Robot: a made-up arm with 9 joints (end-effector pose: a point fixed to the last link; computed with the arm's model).
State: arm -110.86 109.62 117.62 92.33 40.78 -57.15 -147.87 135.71 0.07
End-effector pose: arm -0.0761 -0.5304 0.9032 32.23 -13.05 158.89
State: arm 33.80 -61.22 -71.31 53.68 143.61 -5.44 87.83 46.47 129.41
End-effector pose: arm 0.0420 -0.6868 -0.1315 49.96 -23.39 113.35
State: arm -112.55 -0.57 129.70 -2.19 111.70 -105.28 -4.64 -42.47 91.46
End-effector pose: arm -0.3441 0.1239 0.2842 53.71 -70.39 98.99
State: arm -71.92 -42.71 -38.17 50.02 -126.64 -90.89 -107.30 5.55 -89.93
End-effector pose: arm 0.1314 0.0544 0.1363 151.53 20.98 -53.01
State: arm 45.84 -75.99 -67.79 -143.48 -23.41 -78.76 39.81 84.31 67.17
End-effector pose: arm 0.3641 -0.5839 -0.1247 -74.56 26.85 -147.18
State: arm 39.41 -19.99 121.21 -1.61 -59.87 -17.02 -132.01 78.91 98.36
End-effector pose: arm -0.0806 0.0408 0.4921 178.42 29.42 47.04
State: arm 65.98 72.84 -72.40 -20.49 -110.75 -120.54 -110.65 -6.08 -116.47
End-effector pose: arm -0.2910 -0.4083 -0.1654 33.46 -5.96 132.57
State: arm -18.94 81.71 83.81 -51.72 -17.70 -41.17 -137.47 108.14 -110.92
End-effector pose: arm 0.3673 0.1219 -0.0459 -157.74 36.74 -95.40
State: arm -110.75 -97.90 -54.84 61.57 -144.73 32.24 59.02 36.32 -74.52
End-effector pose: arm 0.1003 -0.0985 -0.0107 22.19 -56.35 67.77
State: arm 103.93 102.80 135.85 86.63 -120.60 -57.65 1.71 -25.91 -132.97
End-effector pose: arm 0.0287 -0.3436 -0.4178 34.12 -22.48 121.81
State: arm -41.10 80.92 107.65 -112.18 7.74 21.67 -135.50 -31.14 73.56
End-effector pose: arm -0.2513 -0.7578 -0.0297 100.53 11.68 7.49
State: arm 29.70 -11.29 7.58 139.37 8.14 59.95 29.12 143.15 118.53
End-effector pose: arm -0.8851 -0.0205 0.8350 83.65 2.18 59.07
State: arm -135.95 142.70 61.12 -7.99 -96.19 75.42 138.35 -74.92 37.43
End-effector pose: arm 0.1876 -0.3857 0.0925 -137.65 66.30 153.13
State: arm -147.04 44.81 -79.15 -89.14 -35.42 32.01 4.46 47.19 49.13
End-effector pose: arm -0.0665 -0.5321 -0.8335 -162.97 5.76 -10.56
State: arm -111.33 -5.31 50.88 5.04 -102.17 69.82 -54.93 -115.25 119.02
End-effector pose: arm 0.8864 -0.1450 -0.1557 -15.80 37.82 -126.34
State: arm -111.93 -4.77 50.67 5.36 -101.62 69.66 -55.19 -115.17 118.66
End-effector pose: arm 0.8886 -0.1377 -0.1654 -16.93 37.64 -125.72
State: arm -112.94 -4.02 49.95 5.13 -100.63 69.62 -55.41 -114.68 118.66
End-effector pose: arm 0.8886 -0.1341 -0.1860 -18.99 37.66 -126.18
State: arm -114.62 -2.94 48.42 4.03 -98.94 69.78 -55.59 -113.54 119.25
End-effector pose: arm 0.8842 -0.1363 -0.2240 -22.57 37.94 -128.46
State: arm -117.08 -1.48 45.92 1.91 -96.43 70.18 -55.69 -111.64 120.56
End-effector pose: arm 0.8721 -0.1456 -0.2822 -27.92 38.23 -133.10
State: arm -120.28 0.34 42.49 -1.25 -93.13 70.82 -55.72 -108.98 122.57
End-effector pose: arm 0.8482 -0.1609 -0.3592 -35.00 38.05 -140.36
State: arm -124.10 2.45 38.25 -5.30 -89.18 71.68 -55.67 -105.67 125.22
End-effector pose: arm 0.8083 -0.1810 -0.4499 -43.06 36.67 -149.91
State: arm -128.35 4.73 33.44 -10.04 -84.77 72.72 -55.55 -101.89 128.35
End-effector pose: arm 0.7505 -0.2029 -0.5468 -50.91 33.56 -160.82
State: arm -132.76 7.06 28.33 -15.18 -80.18 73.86 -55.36 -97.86 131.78
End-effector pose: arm 0.6763 -0.2241 -0.6403 -57.17 28.71 -171.85
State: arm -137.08 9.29 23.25 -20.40 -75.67 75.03 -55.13 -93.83 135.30
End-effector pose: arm 0.5915 -0.2417 -0.7226 -61.13 22.74 177.85
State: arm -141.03 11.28 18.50 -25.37 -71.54 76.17 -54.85 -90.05 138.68
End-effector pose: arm 0.5049 -0.2552 -0.7882 -62.75 16.57 168.67
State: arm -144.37 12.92 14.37 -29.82 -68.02 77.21 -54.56 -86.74 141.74
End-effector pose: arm 0.4256 -0.2643 -0.8356 -62.62 11.07 160.73
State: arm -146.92 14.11 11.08 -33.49 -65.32 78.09 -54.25 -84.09 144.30
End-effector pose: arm 0.3612 -0.2707 -0.8663 -61.41 6.81 154.22
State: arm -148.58 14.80 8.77 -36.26 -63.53 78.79 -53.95 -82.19 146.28
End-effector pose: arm 0.3157 -0.2757 -0.8834 -59.81 4.00 149.26
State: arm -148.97 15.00 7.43 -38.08 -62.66 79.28 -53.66 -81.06 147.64
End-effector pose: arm 0.2959 -0.2811 -0.8880 -58.48 2.93 145.94
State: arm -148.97 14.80 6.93 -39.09 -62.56 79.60 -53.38 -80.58 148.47
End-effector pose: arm 0.2867 -0.2869 -0.8870 -57.23 2.66 144.08
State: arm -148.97 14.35 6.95 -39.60 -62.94 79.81 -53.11 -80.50 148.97
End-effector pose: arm 0.2800 -0.2931 -0.8839 -55.92 2.69 143.12
